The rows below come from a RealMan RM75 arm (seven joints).
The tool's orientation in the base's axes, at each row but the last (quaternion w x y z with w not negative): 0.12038 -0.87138 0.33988 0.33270; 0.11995 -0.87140 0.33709 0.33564; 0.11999 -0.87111 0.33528 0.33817; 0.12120 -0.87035 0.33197 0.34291; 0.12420 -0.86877 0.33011 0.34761; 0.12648 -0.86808 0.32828 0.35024; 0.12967 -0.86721 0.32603 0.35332
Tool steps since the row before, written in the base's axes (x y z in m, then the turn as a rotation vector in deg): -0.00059 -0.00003 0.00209 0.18 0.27 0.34; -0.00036 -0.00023 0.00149 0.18 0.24 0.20; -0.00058 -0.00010 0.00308 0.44 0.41 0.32; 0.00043 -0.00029 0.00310 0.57 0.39 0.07; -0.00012 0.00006 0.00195 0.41 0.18 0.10; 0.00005 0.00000 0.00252 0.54 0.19 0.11; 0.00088 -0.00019 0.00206 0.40 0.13 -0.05
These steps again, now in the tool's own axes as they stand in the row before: -0.00169 0.00045 -0.00129 -0.26 -0.32 -0.23; -0.00107 0.00044 -0.00103 -0.16 -0.30 -0.14; -0.00233 0.00052 -0.00204 -0.18 -0.59 -0.28; -0.00172 -0.00001 -0.00263 0.07 -0.67 -0.17; -0.00143 0.00006 -0.00133 0.07 -0.40 -0.21; -0.00171 -0.00001 -0.00185 0.12 -0.50 -0.28; -0.00087 -0.00042 -0.00203 0.19 -0.36 -0.12
